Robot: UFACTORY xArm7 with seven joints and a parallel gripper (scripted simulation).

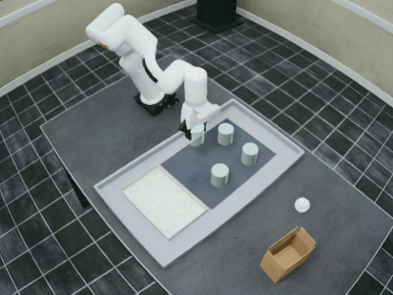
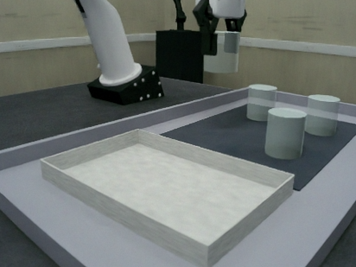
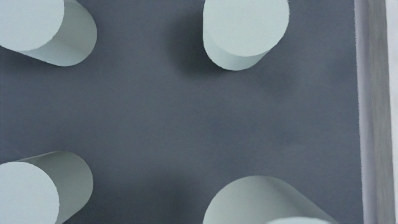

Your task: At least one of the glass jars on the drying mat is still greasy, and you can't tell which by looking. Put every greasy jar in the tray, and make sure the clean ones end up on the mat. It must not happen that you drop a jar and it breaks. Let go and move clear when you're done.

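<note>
My hand is 240 mm to the left of the white tray, 170 mm above it and 80 mm short of it. From my hand the other things lie so: dark drying mat: 180 mm below, 80 mm to the left, 70 mm ahead; then light grey board: 180 mm below, 80 mm ahead, 20 mm to the right; then small white round object: 470 mm ahead, 170 mm to the left, 170 mm below.
</note>
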